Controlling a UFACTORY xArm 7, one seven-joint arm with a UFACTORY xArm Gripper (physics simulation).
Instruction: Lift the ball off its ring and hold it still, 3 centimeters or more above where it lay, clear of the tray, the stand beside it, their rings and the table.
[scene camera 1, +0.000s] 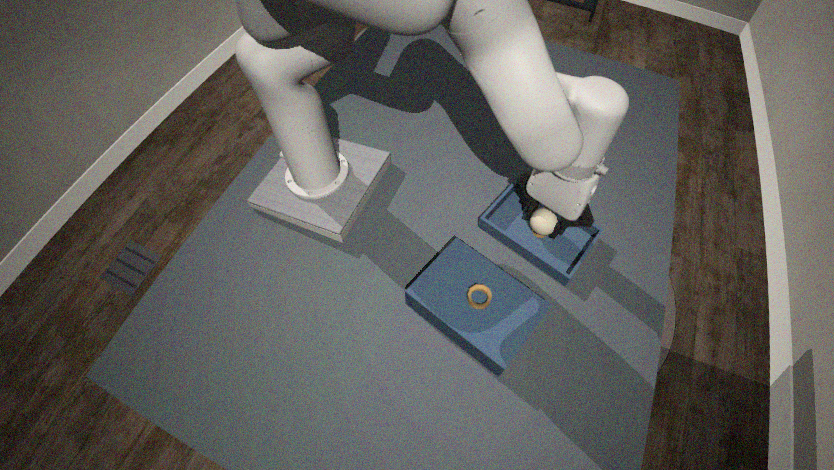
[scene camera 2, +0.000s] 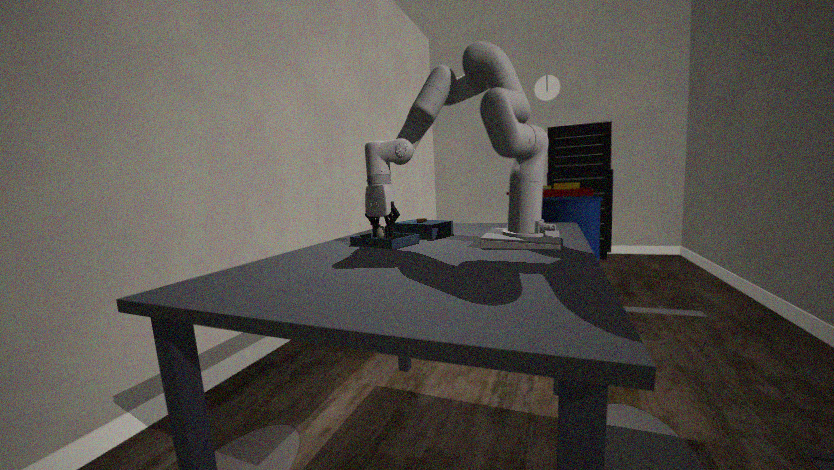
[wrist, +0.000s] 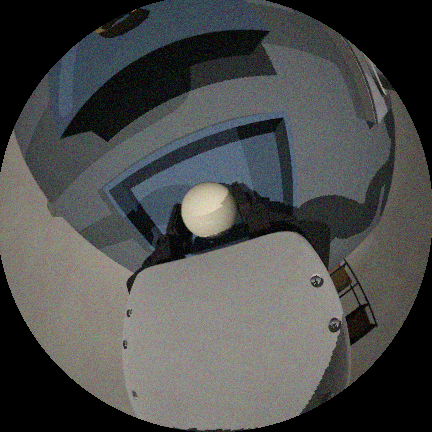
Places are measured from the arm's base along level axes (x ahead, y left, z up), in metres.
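Pixels of known places: gripper, fingertip midpoint: (scene camera 1: 543, 224) (scene camera 2: 383, 237) (wrist: 209, 204); arm's base, link origin: (scene camera 1: 317, 174) (scene camera 2: 523, 234).
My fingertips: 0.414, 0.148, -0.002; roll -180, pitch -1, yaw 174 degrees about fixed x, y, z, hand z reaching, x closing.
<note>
Ahead of a thing's pixels: the offset from my fingertips to its top centre, as dx, dy, dz. "*": to the spot under its first point. Level surfaces: height alone.
The cream ball {+0.000, -0.003, +0.039} (scene camera 1: 543, 222) (scene camera 2: 380, 231) (wrist: 209, 209) is in the low blue tray {+0.000, -0.003, +0.005} (scene camera 1: 522, 249) (scene camera 2: 408, 239) (wrist: 200, 144). A sliver of its orange ring {* +0.005, -0.028, +0.006} (scene camera 1: 538, 235) shows right under it in scene camera 1, and I see no clear gap between them. My gripper (scene camera 1: 546, 223) (scene camera 2: 381, 230) (wrist: 209, 204) points down into the tray and is shut on the ball, with a black finger against each side in the wrist view. The far side of the ball and most of the ring are hidden.
The taller blue stand (scene camera 1: 443, 274) (scene camera 2: 440, 229) (wrist: 175, 20) is beside the tray, with an orange ring (scene camera 1: 469, 296) (scene camera 2: 421, 220) (wrist: 102, 31) on top. The tray walls rise around the fingers. The arm's base plate (scene camera 1: 361, 169) (scene camera 2: 490, 239) is on the grey table {dz -0.023} (scene camera 1: 291, 326) (scene camera 2: 350, 303).
</note>
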